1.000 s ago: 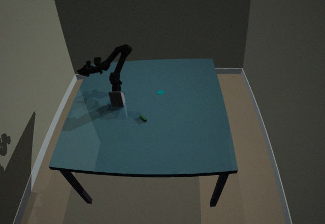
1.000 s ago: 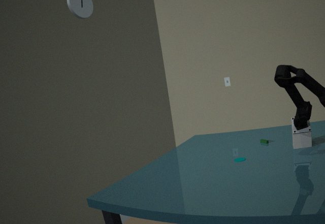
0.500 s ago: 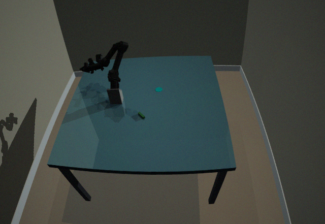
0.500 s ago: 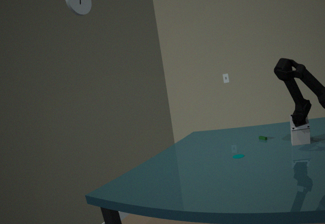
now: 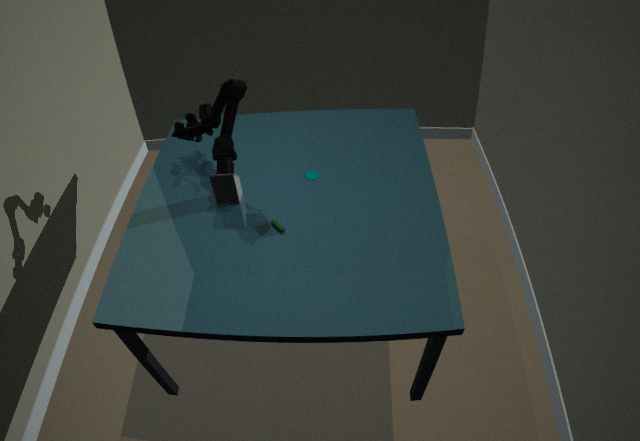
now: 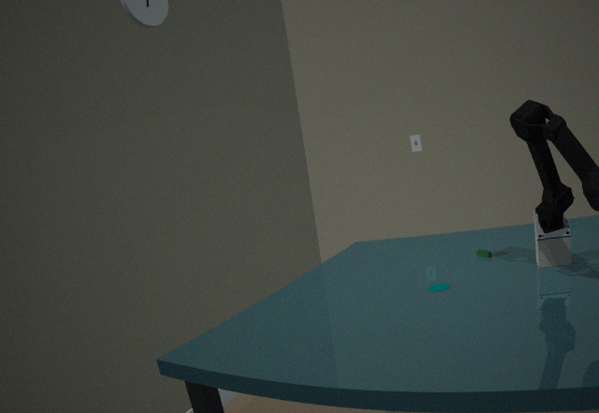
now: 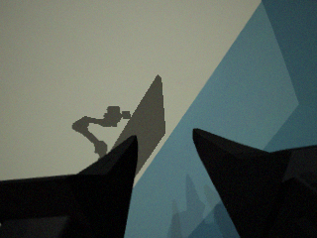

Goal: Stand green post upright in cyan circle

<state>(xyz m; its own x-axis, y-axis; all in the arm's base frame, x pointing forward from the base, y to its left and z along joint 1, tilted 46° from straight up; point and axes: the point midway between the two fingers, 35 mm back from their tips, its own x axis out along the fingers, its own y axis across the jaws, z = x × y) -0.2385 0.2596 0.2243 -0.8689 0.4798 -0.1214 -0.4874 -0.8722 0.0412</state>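
Right now the green post is 460 mm ahead of my gripper tip, 550 mm to the right of it and 110 mm below it. Round my gripper tip: cyan circle 620 mm ahead, 270 mm to the right, 120 mm below.
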